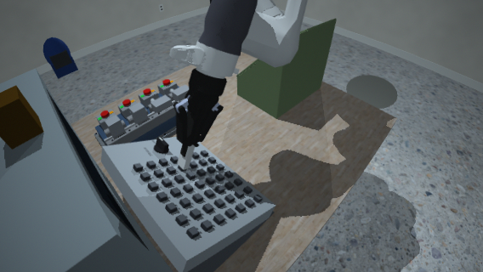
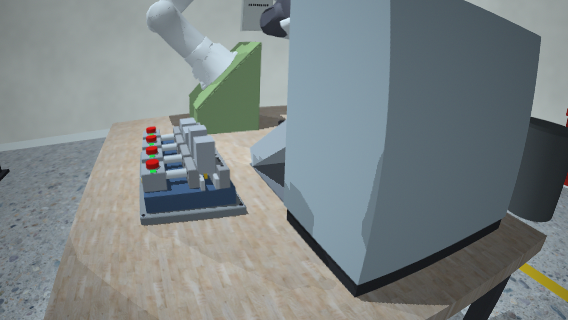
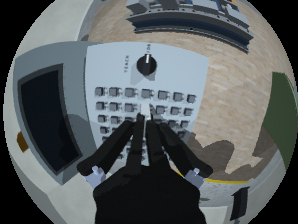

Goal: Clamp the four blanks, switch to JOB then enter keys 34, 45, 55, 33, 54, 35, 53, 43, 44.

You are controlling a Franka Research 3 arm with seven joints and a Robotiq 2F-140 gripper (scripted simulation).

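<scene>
The key lies 100 mm to the left of my hand, 30 mm below it and 20 mm ahead of it. The rest, counted from my hand: grey keypad: 70 mm below, 40 mm ahead, 20 mm to the left; black selector knob: 100 mm to the right, 20 mm below, 10 mm ahead.
</scene>
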